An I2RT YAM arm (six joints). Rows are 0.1 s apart.
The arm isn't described. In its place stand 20 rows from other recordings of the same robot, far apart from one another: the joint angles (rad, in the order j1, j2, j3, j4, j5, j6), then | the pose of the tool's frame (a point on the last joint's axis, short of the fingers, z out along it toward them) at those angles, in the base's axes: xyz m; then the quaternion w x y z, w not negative.
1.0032, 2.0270, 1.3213, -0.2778, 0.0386, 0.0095 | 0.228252 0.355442 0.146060 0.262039 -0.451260 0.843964 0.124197
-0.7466, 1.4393, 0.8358, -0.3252, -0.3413, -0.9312 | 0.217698 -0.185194 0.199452 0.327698 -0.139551 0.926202 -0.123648
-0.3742, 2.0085, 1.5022, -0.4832, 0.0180, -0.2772 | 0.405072 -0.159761 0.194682 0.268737 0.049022 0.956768 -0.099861
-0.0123, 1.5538, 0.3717, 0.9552, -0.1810, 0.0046 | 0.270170 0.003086 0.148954 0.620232 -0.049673 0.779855 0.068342
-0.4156, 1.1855, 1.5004, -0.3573, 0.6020, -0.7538 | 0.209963 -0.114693 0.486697 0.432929 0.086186 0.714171 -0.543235
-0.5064, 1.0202, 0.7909, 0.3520, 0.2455, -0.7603 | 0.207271 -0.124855 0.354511 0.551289 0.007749 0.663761 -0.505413
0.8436, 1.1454, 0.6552, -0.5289, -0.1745, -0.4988 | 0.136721 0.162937 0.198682 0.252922 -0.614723 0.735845 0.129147
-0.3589, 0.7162, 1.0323, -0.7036, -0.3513, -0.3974 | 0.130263 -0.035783 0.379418 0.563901 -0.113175 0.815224 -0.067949
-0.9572, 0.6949, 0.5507, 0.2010, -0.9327, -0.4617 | 0.117436 -0.117084 0.312118 0.693765 -0.166434 0.674827 -0.188674
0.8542, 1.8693, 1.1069, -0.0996, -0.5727, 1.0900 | 0.237608 0.302151 0.161116 0.031217 -0.008487 -0.904951 -0.424284
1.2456, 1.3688, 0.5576, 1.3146, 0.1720, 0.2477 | 0.093570 0.258449 0.288417 0.659239 -0.177592 0.480434 0.550498
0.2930, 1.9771, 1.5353, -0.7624, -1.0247, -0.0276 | 0.378588 0.145990 0.219150 0.093696 -0.224998 0.831744 0.498797
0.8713, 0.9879, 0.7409, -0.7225, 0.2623, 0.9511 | 0.128251 0.138084 0.242813 0.278623 0.076470 0.944644 0.155468
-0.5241, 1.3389, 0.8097, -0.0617, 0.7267, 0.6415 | 0.234606 -0.162927 0.242493 0.457497 0.593552 0.596557 -0.287252
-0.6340, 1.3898, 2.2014, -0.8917, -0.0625, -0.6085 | 0.167908 -0.120696 0.583445 0.564597 -0.011825 0.734704 -0.375901
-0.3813, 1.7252, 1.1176, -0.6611, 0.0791, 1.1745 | 0.303935 -0.124884 0.179222 0.153786 0.697490 0.699551 0.022025
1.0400, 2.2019, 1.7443, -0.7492, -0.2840, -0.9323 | 0.224553 0.402257 0.171149 0.171422 -0.826017 0.515965 0.148628
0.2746, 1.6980, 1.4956, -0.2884, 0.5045, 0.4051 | 0.388044 0.091441 0.335326 0.540748 0.182202 0.820432 -0.035866
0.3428, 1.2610, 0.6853, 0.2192, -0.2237, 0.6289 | 0.260646 0.101408 0.243939 0.458547 0.053322 0.816889 0.345809
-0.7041, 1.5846, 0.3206, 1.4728, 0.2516, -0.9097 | 0.193162 -0.175684 0.184523 0.476154 0.032872 0.631300 -0.611275
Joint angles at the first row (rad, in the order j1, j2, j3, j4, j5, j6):
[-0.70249, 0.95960, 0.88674, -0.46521, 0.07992, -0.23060]
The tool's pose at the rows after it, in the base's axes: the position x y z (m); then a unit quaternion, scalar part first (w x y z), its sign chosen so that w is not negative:
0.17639 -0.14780 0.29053 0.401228 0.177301 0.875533 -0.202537
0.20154 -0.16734 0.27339 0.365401 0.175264 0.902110 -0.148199
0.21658 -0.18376 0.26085 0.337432 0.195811 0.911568 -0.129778
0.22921 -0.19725 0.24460 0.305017 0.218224 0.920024 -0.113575
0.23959 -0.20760 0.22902 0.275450 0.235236 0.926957 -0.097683
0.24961 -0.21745 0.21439 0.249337 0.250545 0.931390 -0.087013
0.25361 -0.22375 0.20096 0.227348 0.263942 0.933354 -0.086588
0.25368 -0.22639 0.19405 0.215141 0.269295 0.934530 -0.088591
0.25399 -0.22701 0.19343 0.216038 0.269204 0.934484 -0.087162
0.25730 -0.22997 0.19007 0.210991 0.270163 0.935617 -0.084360
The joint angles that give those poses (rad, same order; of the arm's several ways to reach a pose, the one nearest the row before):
[-0.70171, 1.05686, 0.86615, -0.44807, -0.02765, -0.28820]
[-0.70556, 1.22702, 0.93559, -0.47285, -0.09290, -0.28211]
[-0.71508, 1.34147, 0.98783, -0.48199, -0.09175, -0.25655]
[-0.72004, 1.44558, 1.02900, -0.49533, -0.08030, -0.22679]
[-0.72231, 1.53487, 1.06567, -0.51253, -0.07419, -0.20274]
[-0.72348, 1.61916, 1.10454, -0.52509, -0.06352, -0.18064]
[-0.72728, 1.67297, 1.11640, -0.52434, -0.04139, -0.16575]
[-0.73147, 1.69433, 1.11600, -0.52356, -0.02727, -0.16383]
[-0.73261, 1.69738, 1.11677, -0.52090, -0.03108, -0.16422]
[-0.73261, 1.72141, 1.13278, -0.52470, -0.03147, -0.16307]

